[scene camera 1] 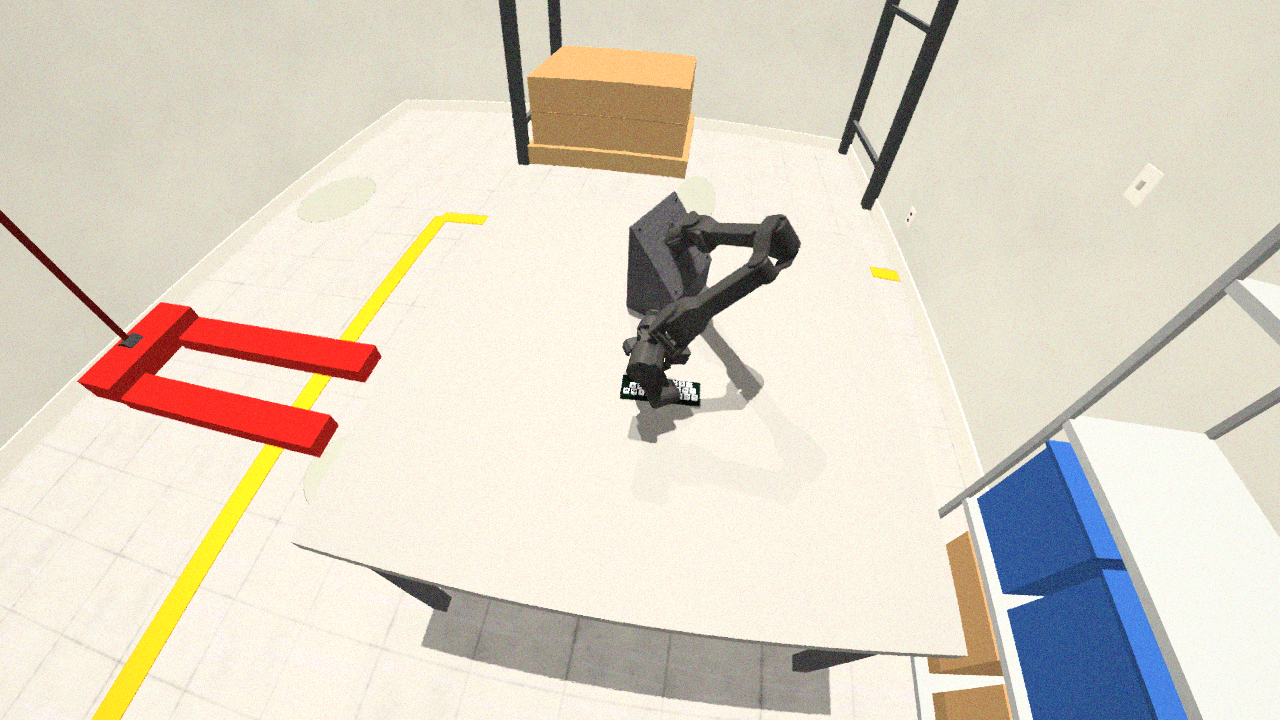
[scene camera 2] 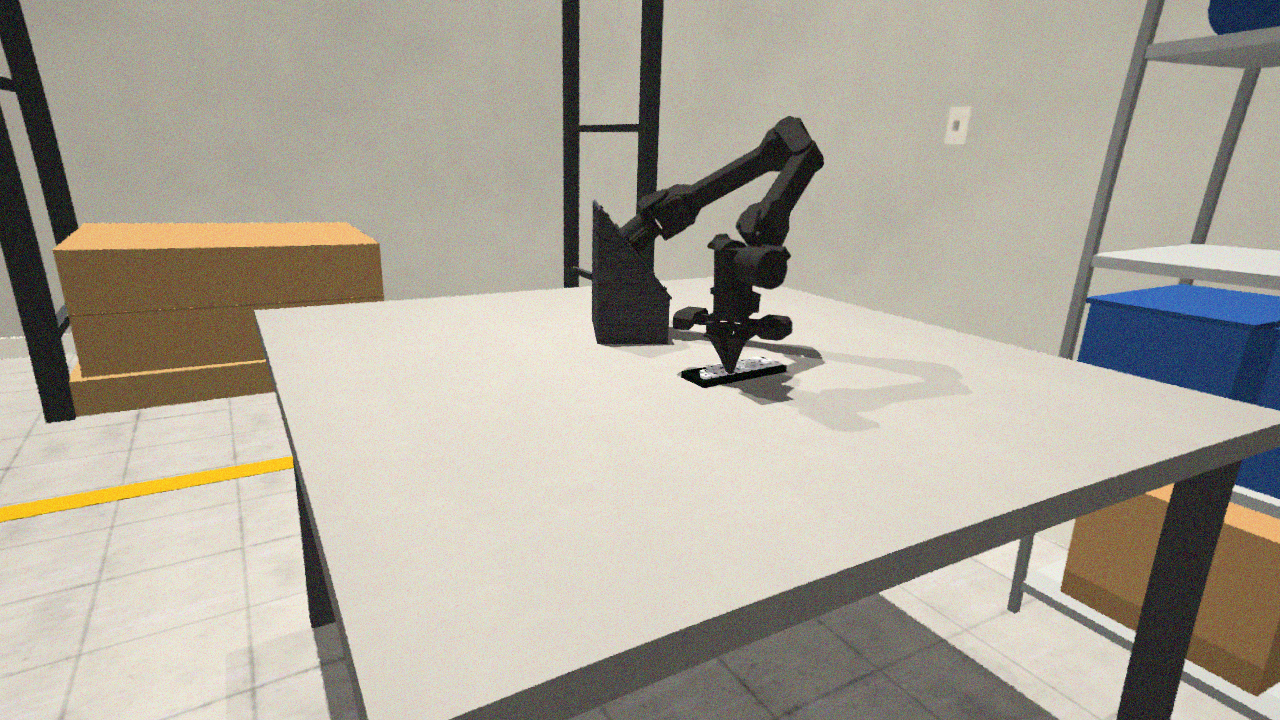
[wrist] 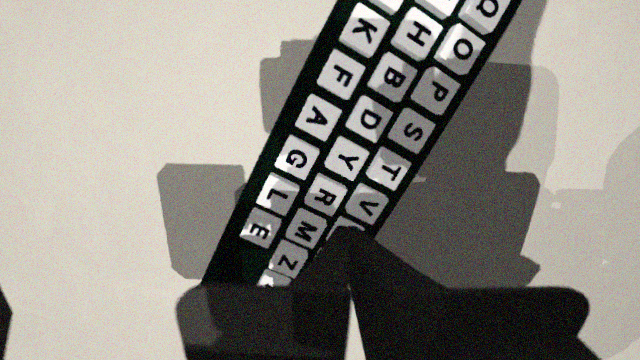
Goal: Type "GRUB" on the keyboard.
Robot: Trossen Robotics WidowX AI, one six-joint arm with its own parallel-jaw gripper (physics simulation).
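Places are measured from the arm's base along level axes (x left, y back, z up), in millimetres.
Where they show: gripper, fingertip midpoint: (scene camera 1: pixel 648 393) (scene camera 2: pixel 730 373) (wrist: pixel 345 235); arm's base, origin of the base link: (scene camera 1: pixel 674 239) (scene camera 2: pixel 627 241).
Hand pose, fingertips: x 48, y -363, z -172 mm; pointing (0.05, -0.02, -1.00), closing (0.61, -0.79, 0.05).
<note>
Each offset is from my fingertips to the top centre of the thing. Level surfaces: height alone.
A small black keyboard {dy +23, dx +22, dz +5 mm} (scene camera 1: pixel 689 394) (scene camera 2: pixel 765 366) (wrist: pixel 369 120) with white letter keys lies flat on the table, slanted in the wrist view. My gripper (scene camera 1: pixel 658 396) (scene camera 2: pixel 731 369) (wrist: pixel 345 235) is shut and empty, pointing down, with its tips at the keyboard's surface. In the wrist view the tips cover most of the key just past V, so its letter is hidden. Whether that key is pressed, I cannot tell. The G key {dy +39, dx +15, dz +5 mm} (wrist: pixel 297 158), the R key {dy +20, dx +10, dz +5 mm} (wrist: pixel 326 196) and the B key {dy +31, dx +60, dz +5 mm} (wrist: pixel 392 77) show uncovered. Keys beyond Z are mostly hidden behind the fingers.
The arm's base stands at the back of the table {dz -11 mm} (scene camera 1: pixel 501 501) (scene camera 2: pixel 501 501). Beyond the table are cardboard boxes (scene camera 1: pixel 613 98) (scene camera 2: pixel 214 277), a red pallet jack (scene camera 1: pixel 259 344) and blue bins (scene camera 1: pixel 1042 519) (scene camera 2: pixel 1163 344) on a rack. The arm casts shadows over the keyboard.
</note>
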